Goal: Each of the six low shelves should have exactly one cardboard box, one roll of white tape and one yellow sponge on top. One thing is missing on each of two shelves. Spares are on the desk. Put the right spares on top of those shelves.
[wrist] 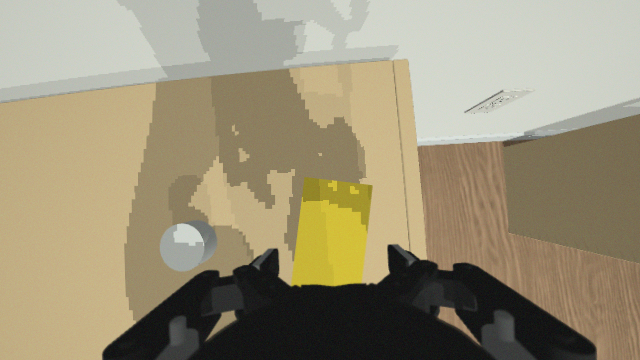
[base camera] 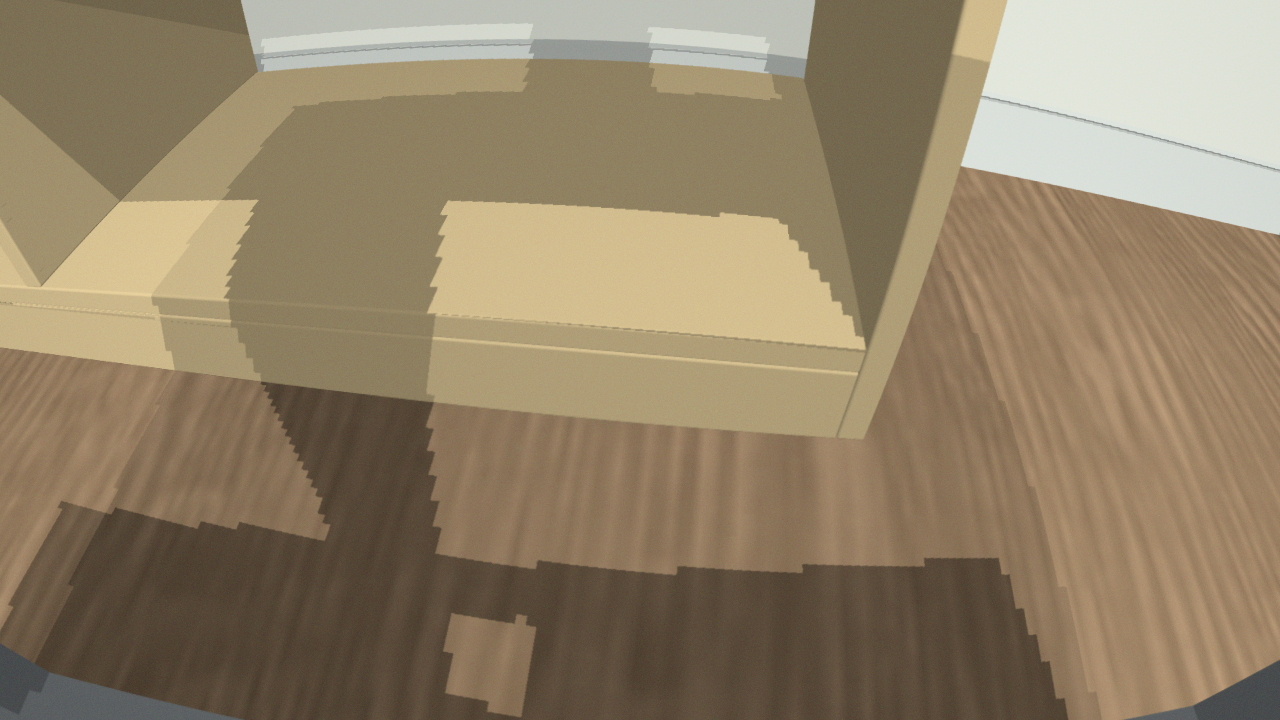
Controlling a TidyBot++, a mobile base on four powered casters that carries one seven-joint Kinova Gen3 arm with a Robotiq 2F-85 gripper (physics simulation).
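Observation:
A yellow sponge (wrist: 331, 235) lies on top of a low wooden shelf (wrist: 65, 200) near its right end in the wrist view. Its lower part is hidden behind the gripper body. A roll of white tape (wrist: 183, 247) stands on the same shelf top, left of the sponge. My gripper (wrist: 332, 258) is open and empty above the shelf top, with its fingertips apart on either side of the sponge. In the base camera view the shelf (base camera: 644, 385) shows its lower front and open compartments. No cardboard box shows in either view.
A white wall (wrist: 500, 45) with an outlet plate (wrist: 499, 101) stands behind the shelf. Wooden floor (base camera: 1118, 358) (wrist: 460, 200) lies to the right of the shelf. Another brown panel (wrist: 575, 185) stands at the right edge of the wrist view.

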